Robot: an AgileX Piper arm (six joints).
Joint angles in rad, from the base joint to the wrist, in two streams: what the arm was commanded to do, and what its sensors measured. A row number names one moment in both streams.
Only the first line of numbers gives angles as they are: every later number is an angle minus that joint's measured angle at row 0.
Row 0, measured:
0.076 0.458 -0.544 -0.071 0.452 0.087
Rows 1 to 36, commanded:
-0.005 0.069 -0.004 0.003 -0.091 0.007
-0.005 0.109 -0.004 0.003 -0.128 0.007
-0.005 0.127 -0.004 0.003 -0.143 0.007
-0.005 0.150 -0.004 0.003 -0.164 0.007
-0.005 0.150 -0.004 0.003 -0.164 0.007
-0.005 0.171 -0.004 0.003 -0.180 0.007
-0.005 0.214 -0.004 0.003 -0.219 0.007
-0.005 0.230 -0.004 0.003 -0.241 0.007
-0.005 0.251 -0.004 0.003 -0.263 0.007
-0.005 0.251 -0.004 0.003 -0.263 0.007
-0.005 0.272 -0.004 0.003 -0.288 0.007
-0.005 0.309 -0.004 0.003 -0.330 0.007
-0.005 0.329 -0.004 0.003 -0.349 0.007
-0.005 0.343 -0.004 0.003 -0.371 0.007
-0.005 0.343 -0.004 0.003 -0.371 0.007
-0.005 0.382 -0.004 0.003 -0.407 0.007
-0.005 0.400 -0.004 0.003 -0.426 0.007
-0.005 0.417 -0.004 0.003 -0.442 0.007
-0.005 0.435 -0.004 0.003 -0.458 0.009
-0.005 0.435 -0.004 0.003 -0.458 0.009
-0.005 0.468 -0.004 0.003 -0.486 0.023
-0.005 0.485 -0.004 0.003 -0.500 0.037
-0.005 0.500 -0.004 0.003 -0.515 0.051
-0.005 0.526 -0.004 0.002 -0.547 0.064
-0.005 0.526 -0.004 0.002 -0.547 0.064
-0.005 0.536 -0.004 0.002 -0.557 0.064
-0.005 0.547 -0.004 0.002 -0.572 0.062
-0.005 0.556 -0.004 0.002 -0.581 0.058
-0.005 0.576 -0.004 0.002 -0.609 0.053
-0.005 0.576 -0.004 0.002 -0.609 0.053
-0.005 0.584 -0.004 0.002 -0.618 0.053
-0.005 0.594 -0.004 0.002 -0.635 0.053
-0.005 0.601 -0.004 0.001 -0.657 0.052
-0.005 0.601 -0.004 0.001 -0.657 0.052
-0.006 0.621 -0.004 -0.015 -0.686 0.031
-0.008 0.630 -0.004 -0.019 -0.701 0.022
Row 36, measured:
0.000 0.612 0.000 -0.002 -0.646 0.047
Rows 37 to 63, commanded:
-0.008 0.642 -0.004 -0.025 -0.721 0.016
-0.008 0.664 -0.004 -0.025 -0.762 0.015
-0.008 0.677 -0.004 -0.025 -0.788 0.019
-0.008 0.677 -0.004 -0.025 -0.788 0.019
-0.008 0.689 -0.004 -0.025 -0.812 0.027
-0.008 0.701 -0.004 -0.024 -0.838 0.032
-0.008 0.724 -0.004 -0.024 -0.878 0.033
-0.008 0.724 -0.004 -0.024 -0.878 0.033
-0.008 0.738 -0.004 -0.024 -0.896 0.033
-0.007 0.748 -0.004 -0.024 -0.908 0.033
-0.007 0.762 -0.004 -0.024 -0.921 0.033
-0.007 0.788 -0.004 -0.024 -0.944 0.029
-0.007 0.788 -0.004 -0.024 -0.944 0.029
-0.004 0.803 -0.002 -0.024 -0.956 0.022
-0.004 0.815 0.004 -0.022 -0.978 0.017
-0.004 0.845 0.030 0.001 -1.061 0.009
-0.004 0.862 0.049 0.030 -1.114 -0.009
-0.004 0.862 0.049 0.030 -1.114 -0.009
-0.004 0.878 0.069 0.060 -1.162 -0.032
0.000 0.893 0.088 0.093 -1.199 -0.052
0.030 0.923 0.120 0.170 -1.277 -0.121
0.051 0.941 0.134 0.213 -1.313 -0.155
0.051 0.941 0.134 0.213 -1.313 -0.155
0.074 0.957 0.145 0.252 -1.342 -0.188
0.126 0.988 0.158 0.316 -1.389 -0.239
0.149 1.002 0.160 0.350 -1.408 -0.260
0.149 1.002 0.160 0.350 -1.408 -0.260
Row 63, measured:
0.094 0.973 0.149 0.257 -1.321 -0.180
